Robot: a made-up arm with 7 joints.
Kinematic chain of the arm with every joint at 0, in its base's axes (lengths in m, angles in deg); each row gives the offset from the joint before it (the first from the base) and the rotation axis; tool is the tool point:
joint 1: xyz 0 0 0 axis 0 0.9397 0.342
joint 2: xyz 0 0 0 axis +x
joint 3: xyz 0 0 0 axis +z
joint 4: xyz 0.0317 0 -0.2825 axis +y
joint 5: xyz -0.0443 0 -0.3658 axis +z
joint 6: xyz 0 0 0 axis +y
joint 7: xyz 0 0 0 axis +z
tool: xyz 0 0 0
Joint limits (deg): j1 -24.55..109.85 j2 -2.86..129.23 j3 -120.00..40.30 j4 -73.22..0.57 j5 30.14..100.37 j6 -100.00..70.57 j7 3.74..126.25
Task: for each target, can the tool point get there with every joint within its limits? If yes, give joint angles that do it. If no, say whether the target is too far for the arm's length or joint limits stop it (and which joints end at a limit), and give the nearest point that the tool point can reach.
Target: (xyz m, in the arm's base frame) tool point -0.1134 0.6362 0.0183
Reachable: yes | joints 75.56 99.40 -15.49 -29.29 79.97 -73.90 104.15
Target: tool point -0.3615 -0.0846 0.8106
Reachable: no: too far | nearest point -0.4170 0.0371 0.3825 | short by 0.448 m
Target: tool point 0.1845 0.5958 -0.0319
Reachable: yes | joints 20.02 84.41 20.75 -47.40 92.88 34.39 22.74
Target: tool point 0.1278 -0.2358 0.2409
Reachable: no: joint limits stop it (at a limit: joint 1, joint 2, joint 3, joint 4) | nearest point -0.1937 -0.5250 0.0922 | short by 0.457 m
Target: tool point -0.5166 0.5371 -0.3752
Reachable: no: too far | nearest point -0.4042 0.4202 -0.2935 | short by 0.182 m
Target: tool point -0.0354 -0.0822 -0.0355
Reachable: no: joint limits stop it (at a limit: joint 2, joint 4) | nearest point -0.2506 -0.4641 -0.2084 | short by 0.471 m
